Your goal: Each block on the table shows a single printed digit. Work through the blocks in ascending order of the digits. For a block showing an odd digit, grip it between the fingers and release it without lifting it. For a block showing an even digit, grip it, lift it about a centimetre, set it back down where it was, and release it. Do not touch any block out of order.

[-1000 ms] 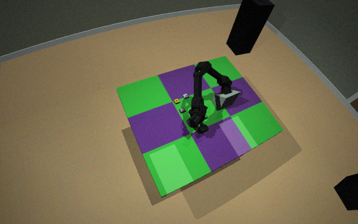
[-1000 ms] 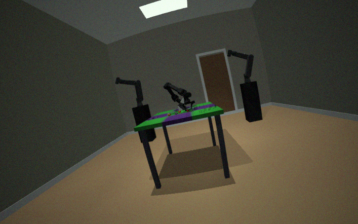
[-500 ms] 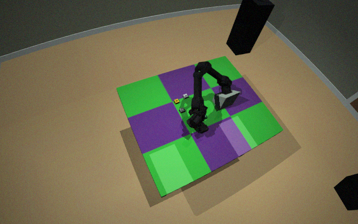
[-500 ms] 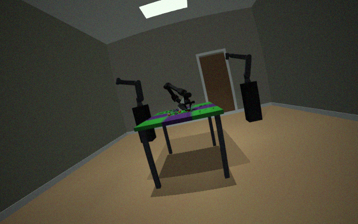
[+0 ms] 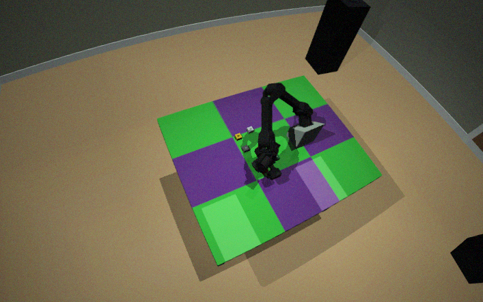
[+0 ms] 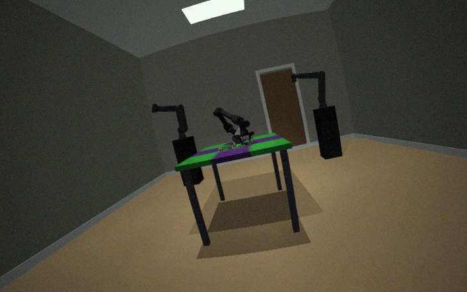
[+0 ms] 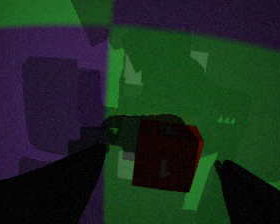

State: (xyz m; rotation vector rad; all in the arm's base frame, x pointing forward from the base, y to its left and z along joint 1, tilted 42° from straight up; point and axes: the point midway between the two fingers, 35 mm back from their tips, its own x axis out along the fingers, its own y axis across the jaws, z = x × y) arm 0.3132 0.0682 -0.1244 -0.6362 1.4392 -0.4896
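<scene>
The red block lies right at my gripper tip. Round my gripper tip: grey block: 5 cm ahead, 15 cm to the right; white block: 3 cm behind, 27 cm to the right; yellow block: 6 cm ahead, 24 cm to the right.
</scene>
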